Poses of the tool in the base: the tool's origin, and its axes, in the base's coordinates. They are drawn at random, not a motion.
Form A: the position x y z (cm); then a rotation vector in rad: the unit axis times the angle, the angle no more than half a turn.
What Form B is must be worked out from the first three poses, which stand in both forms.
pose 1, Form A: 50.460 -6.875 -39.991 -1.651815 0.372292 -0.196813
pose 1, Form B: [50.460 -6.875 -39.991], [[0.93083 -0.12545 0.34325], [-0.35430 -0.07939 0.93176], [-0.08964 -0.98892 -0.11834]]
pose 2, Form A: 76.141 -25.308 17.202 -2.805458 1.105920 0.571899
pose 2, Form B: [76.141 -25.308 17.202], [[0.67134 -0.67127 -0.31416], [-0.64436 -0.73808 0.20010], [-0.36619 0.06810 -0.92804]]
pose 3, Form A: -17.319 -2.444 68.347 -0.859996 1.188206 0.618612
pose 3, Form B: [-17.319 -2.444 68.347], [[0.27692 -0.80026 0.53188], [-0.02323 0.54779 0.83629], [-0.96061 -0.24394 0.13311]]
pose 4, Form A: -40.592 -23.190 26.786 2.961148 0.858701 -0.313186
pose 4, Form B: [-40.592 -23.190 26.786], [[0.82610 0.53359 -0.18125], [0.52498 -0.84561 -0.09666], [-0.20484 -0.01530 -0.97868]]
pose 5, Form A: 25.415 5.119 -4.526 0.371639 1.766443 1.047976
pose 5, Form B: [25.415 5.119 -4.526], [[-0.44646 -0.21150 0.86945], [0.66168 0.57608 0.47991], [-0.60237 0.78956 -0.11725]]
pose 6, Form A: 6.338 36.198 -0.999 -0.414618 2.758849 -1.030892
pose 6, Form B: [6.338 36.198 -0.999], [[-0.94743 -0.19907 0.25051], [-0.31456 0.72281 -0.61531], [-0.05858 -0.66176 -0.74742]]
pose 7, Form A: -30.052 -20.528 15.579 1.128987 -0.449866 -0.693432
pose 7, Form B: [-30.052 -20.528 15.579], [[0.71061 0.27318 -0.64839], [-0.70343 0.25645 -0.66289], [-0.01481 0.92715 0.37440]]
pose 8, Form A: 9.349 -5.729 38.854 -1.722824 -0.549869 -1.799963
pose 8, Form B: [9.349 -5.729 38.854], [[0.00382 0.65893 0.75219], [-0.12610 -0.74588 0.65404], [0.99201 -0.09734 0.08024]]
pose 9, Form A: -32.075 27.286 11.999 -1.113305 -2.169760 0.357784
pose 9, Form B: [-32.075 27.286 11.999], [[-0.41653 0.61668 -0.66799], [0.79849 0.59944 0.05548], [0.43464 -0.51028 -0.74210]]
